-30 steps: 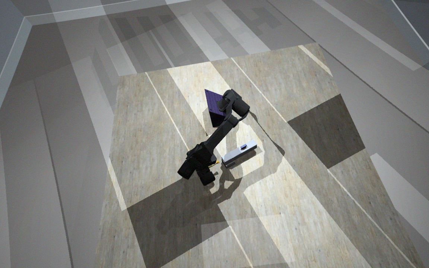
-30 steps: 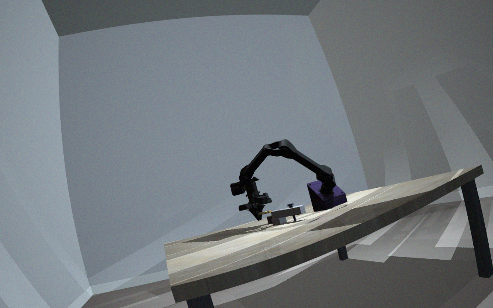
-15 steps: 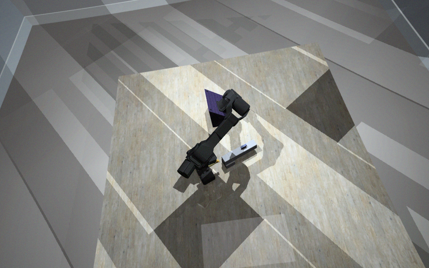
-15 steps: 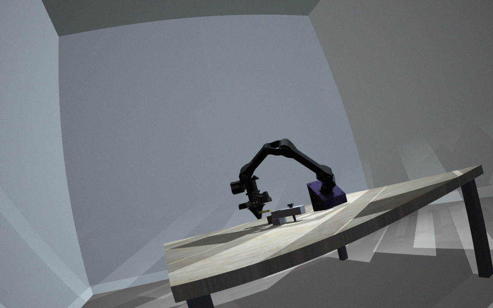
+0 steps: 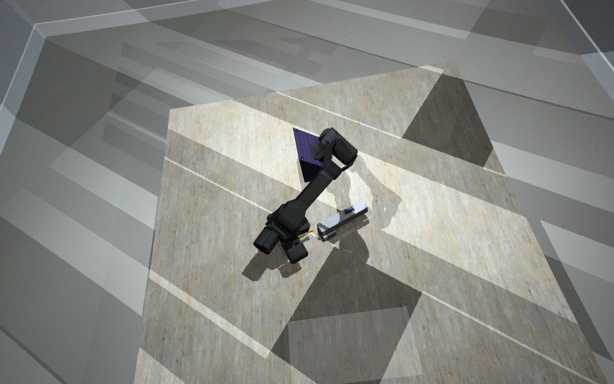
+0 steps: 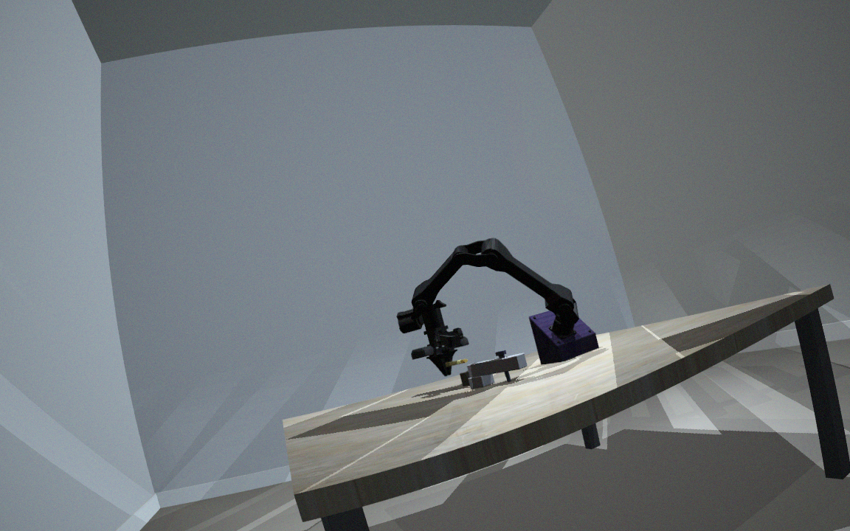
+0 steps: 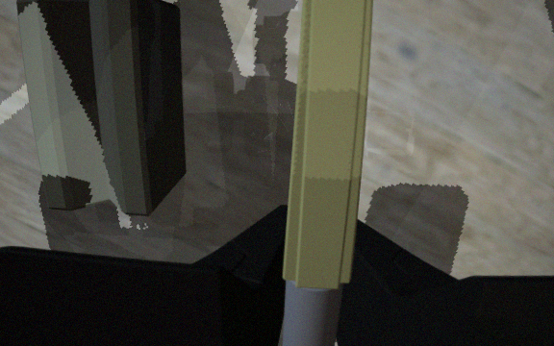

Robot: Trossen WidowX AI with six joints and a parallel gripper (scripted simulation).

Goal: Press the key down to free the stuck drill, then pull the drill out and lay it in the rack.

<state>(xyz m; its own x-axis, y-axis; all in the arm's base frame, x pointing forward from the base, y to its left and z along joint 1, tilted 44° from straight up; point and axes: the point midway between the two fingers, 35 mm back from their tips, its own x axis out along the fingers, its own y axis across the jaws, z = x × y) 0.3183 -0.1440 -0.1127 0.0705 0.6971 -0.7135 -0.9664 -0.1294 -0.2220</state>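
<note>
Now: gripper tip 1 cm past the drill, 4 cm to the right of it and 3 cm below it. Round my gripper tip: rack 8 cm behind, 1 cm to the left, 3 cm below; dark key 6 cm behind, 22 cm to the left, 1 cm above; grey housing block 5 cm behind, 19 cm to the left, 1 cm below.
</note>
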